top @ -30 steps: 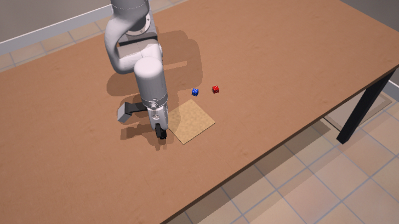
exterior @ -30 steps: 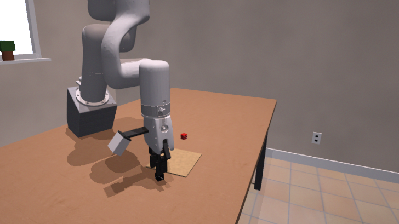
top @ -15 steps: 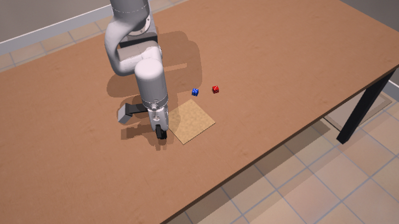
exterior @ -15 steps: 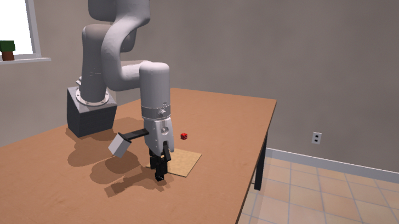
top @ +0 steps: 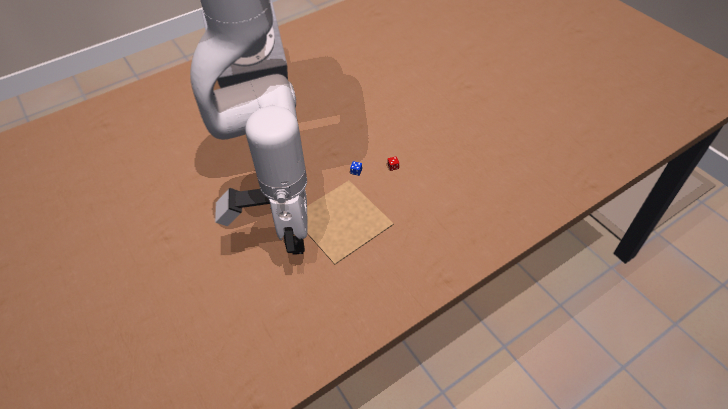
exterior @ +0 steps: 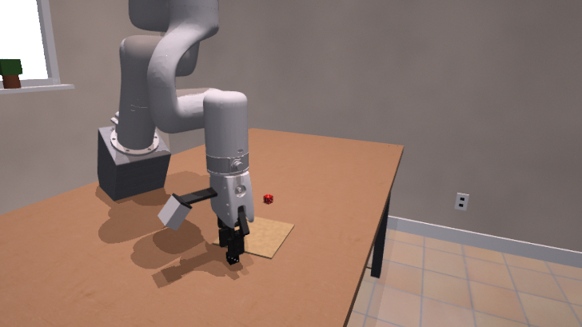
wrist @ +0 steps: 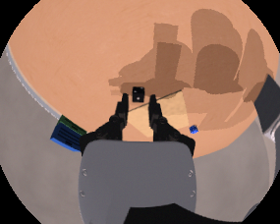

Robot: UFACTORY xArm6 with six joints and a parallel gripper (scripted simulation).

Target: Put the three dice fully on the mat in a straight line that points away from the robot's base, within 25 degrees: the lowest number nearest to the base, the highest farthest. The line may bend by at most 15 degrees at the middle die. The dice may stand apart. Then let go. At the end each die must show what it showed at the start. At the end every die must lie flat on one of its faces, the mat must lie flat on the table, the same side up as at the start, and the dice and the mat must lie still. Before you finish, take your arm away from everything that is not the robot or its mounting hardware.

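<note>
Right now my hand is 4 cm above the black die. From my hand the other things lie so: red die 4 cm behind, 27 cm to the left, 4 cm below; tan mat 10 cm to the left, 4 cm below; blue die 8 cm behind, 20 cm to the left, 4 cm below.
</note>
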